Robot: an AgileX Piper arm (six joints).
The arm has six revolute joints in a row. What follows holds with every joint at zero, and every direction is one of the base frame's.
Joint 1 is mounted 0.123 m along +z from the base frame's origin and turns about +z.
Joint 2 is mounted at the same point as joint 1 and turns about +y.
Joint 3 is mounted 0.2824 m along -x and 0.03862 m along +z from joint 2 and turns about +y.
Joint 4 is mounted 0.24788 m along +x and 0.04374 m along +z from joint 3 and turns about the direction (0.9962, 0, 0.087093).
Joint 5 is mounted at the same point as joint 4 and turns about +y.
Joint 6 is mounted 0.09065 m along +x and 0.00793 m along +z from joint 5 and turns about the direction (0.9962, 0, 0.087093).
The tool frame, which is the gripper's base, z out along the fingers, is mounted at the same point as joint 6; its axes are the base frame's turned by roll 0, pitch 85.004 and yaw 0 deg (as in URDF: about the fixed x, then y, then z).
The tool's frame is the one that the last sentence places.
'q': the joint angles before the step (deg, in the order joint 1, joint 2, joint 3, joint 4, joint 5, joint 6). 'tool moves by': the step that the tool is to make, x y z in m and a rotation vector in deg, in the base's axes. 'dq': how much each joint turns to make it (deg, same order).
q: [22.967, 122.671, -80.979, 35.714, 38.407, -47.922]
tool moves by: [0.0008, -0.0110, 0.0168, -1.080, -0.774, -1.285]
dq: [-1.156, -2.596, 0.163, -3.322, 1.284, 3.018]
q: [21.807, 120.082, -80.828, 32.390, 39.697, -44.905]
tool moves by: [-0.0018, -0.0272, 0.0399, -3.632, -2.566, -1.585]
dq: [-2.651, -6.202, 0.150, -8.176, 3.705, 5.265]
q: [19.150, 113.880, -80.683, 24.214, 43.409, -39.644]
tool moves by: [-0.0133, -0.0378, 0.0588, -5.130, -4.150, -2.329]
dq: [-3.430, -9.337, 0.045, -9.552, 5.990, 5.034]
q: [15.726, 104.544, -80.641, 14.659, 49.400, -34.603]
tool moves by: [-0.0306, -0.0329, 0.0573, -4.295, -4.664, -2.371]
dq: [-2.615, -10.520, 1.052, -6.941, 5.692, 2.801]
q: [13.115, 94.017, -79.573, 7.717, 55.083, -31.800]
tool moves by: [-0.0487, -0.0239, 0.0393, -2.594, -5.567, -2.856]
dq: [-1.103, -12.224, 5.371, -5.095, 1.781, 2.782]
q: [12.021, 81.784, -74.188, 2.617, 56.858, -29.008]
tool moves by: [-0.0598, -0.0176, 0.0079, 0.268, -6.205, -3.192]
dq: [-0.189, -14.139, 11.471, -3.017, -3.519, 3.604]
